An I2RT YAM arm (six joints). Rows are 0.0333 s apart.
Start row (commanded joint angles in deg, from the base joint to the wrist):
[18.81 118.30 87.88 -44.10 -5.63 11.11]
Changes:
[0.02 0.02 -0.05 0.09 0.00 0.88]
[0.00 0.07 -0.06 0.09 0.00 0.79]
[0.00 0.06 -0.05 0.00 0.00 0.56]
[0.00 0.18 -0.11 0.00 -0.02 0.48]
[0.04 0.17 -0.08 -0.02 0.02 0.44]
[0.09 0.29 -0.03 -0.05 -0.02 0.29]
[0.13 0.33 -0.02 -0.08 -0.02 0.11]
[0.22 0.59 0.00 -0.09 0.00 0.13]
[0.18 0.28 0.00 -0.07 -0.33 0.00]
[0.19 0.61 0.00 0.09 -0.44 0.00]
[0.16 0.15 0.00 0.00 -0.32 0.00]
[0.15 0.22 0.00 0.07 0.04 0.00]
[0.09 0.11 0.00 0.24 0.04 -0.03]
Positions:
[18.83 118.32 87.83 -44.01 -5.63 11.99]
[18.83 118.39 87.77 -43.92 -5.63 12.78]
[18.83 118.45 87.72 -43.92 -5.63 13.34]
[18.83 118.63 87.61 -43.92 -5.65 13.82]
[18.87 118.80 87.53 -43.94 -5.63 14.26]
[18.96 119.09 87.50 -43.99 -5.65 14.55]
[19.09 119.42 87.48 -44.07 -5.67 14.66]
[19.31 120.01 87.48 -44.16 -5.67 14.79]
[19.49 120.29 87.48 -44.23 -6.00 14.79]
[19.68 120.90 87.48 -44.14 -6.44 14.79]
[19.84 121.05 87.48 -44.14 -6.76 14.79]
[19.99 121.27 87.48 -44.07 -6.72 14.79]
[20.08 121.38 87.48 -43.83 -6.68 14.76]

